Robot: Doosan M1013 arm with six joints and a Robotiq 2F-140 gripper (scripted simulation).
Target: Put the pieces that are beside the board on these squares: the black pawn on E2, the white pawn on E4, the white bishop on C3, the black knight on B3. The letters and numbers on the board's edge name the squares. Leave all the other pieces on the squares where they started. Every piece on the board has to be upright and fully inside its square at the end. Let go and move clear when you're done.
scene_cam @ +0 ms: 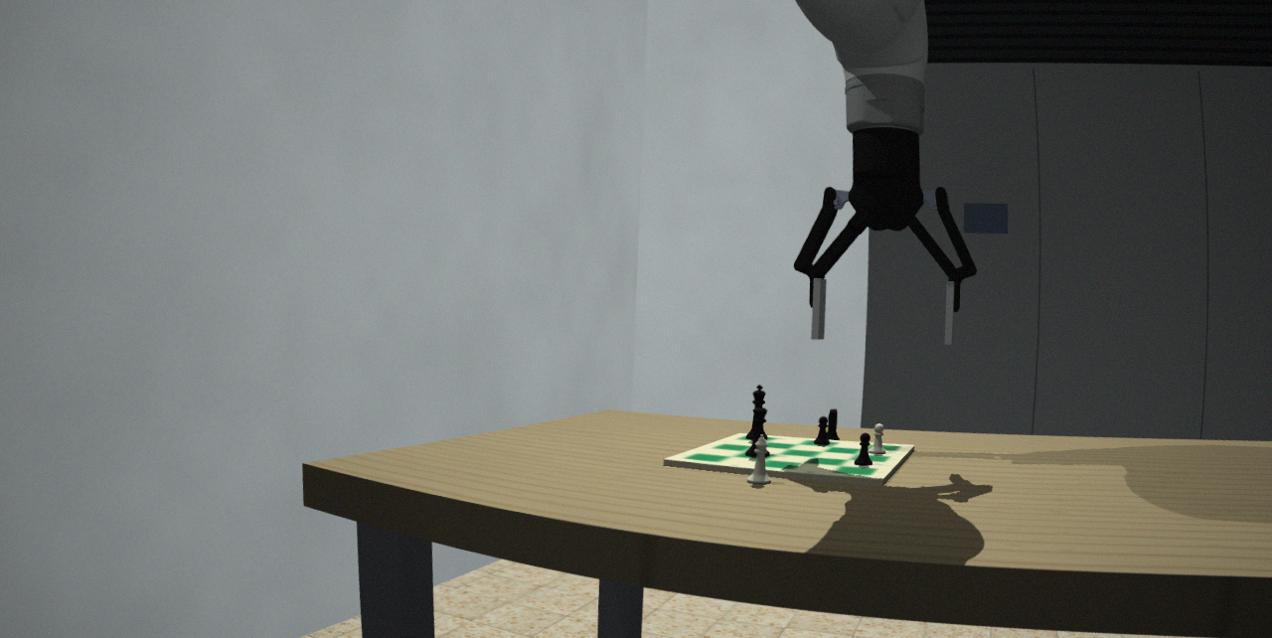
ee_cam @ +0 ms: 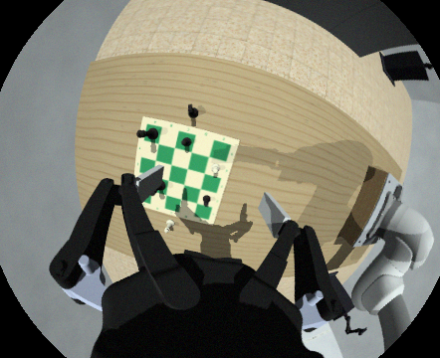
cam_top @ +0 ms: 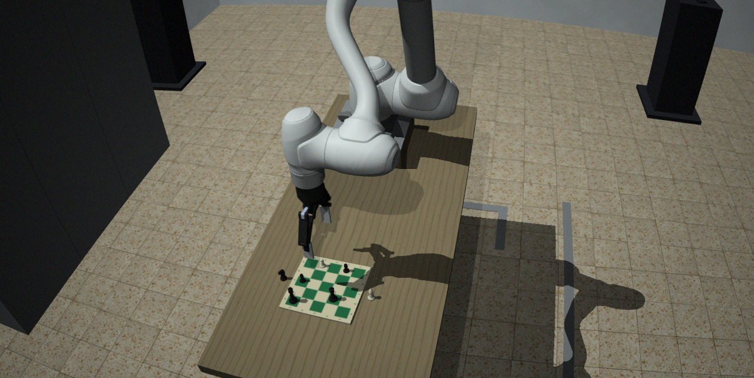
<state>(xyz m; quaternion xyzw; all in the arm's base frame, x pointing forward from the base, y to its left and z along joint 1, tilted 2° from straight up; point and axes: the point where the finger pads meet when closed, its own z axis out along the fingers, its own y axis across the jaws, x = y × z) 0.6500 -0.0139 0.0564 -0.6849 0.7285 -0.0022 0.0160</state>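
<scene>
Now: the white bishop 90 mm ahead of my hand, 170 mm to the left of it and 110 mm below it. Also, from my hand: white pawn (120 mm below); then black knight (70 mm ahead, 110 mm to the right, 120 mm below); then green-and-cream chessboard (80 mm ahead, 30 mm to the left, 130 mm below).
</scene>
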